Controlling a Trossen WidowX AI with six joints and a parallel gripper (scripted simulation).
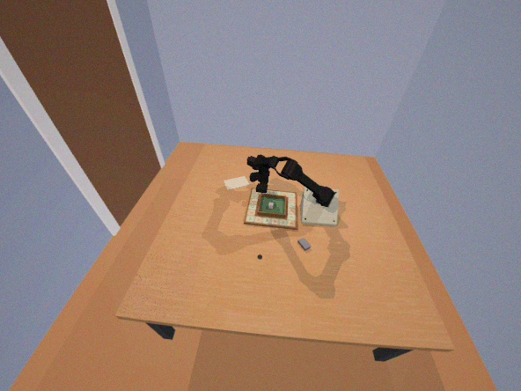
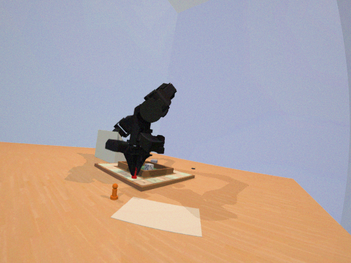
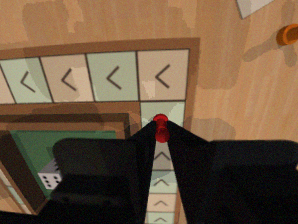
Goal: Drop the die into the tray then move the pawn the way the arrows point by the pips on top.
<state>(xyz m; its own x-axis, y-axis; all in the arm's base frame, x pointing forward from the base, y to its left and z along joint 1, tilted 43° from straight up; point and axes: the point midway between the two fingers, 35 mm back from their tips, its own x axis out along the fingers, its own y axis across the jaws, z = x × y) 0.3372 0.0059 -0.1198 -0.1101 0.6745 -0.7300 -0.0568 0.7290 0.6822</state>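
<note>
Now: the white die 70 mm behind my gripper tip, 110 mm to the left of it and 10 mm above it. Also, from my gripper tip: red pawn 10 mm above; then green tray 80 mm behind, 110 mm to the left, 10 mm below; then orange pawn 90 mm ahead, 110 mm to the right, 10 mm below.
</note>
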